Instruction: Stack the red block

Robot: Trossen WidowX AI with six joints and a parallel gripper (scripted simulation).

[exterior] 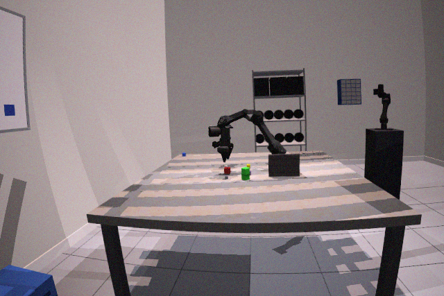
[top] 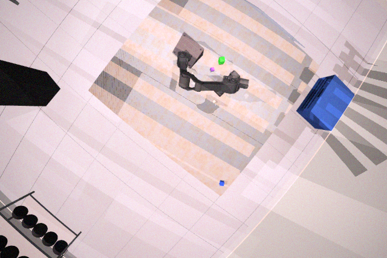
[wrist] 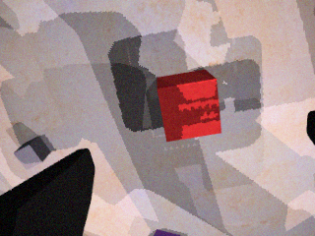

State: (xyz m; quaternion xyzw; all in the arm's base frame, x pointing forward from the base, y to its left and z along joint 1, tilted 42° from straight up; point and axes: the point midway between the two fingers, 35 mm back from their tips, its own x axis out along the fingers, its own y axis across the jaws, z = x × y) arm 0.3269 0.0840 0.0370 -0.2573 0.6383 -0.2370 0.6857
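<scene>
Right now the red block is 6 cm below my gripper tip. From my gripper tip the other things lie so: white block (3 cm ahead, 12 cm to the right, 7 cm below); yellow block (12 cm behind, 14 cm to the right, 7 cm below); purple block (14 cm behind, 3 cm to the left, 7 cm below).
</scene>
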